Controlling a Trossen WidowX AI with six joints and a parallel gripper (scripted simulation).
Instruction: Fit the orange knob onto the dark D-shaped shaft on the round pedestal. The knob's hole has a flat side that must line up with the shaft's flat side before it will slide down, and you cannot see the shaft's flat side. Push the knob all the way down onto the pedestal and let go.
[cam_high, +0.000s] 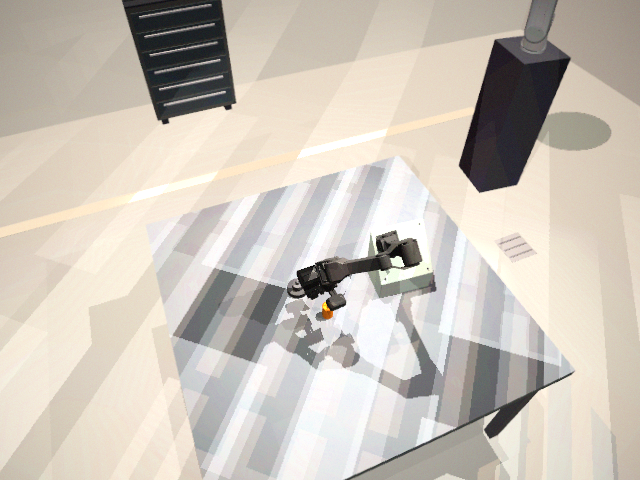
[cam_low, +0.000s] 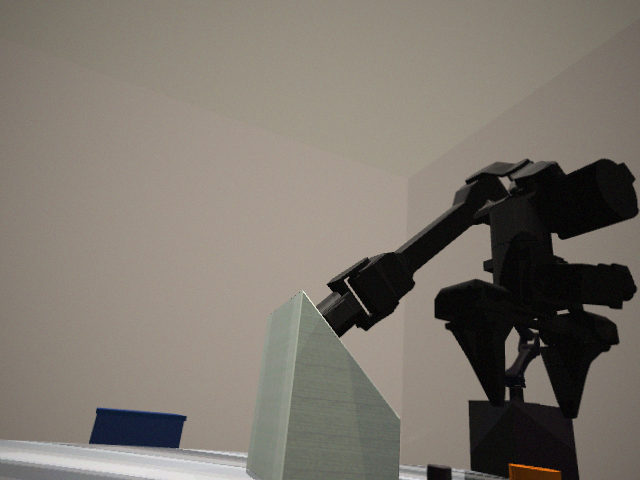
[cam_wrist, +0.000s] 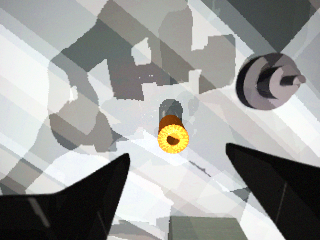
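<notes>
Now: the orange knob 70 mm below my gripper tip and 10 mm behind it. Round my gripper tip: dark pedestal (150 mm to the right, 70 mm below, 70 mm ahead).
</notes>
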